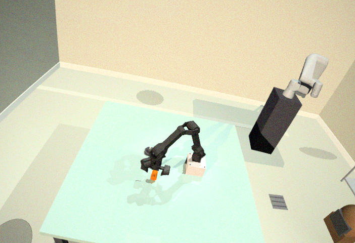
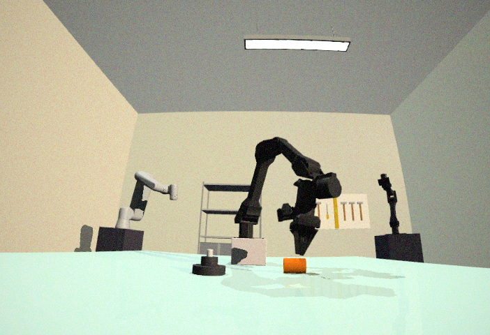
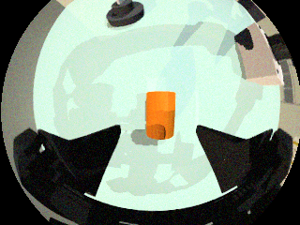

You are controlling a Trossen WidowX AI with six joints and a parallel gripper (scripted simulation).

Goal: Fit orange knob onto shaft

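Now: the orange knob 30 mm below my gripper tip. Also, from my gripper tip: dark round pedestal 230 mm to the right, 80 mm ahead, 20 mm below.
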